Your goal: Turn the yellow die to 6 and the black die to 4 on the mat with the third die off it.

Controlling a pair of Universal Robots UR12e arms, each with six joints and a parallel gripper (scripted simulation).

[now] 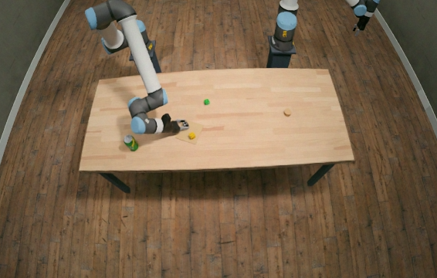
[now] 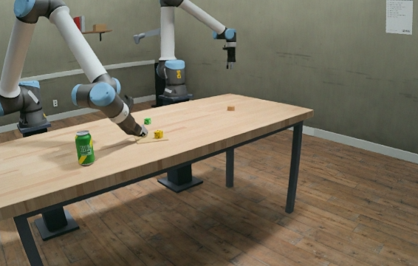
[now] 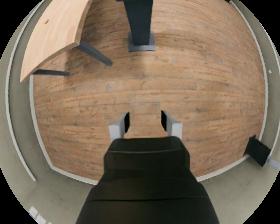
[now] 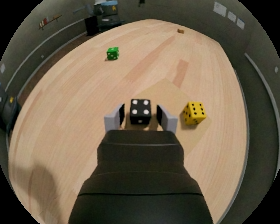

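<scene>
Now: right hand 10 mm to the right of the black die and 10 mm above it. Also, from my right hand: green die (170 mm behind, 140 mm to the left, 10 mm below); then tan mat (40 mm ahead, 30 mm to the left, 30 mm below); then yellow die (80 mm ahead, 50 mm to the left, 10 mm below).
</scene>
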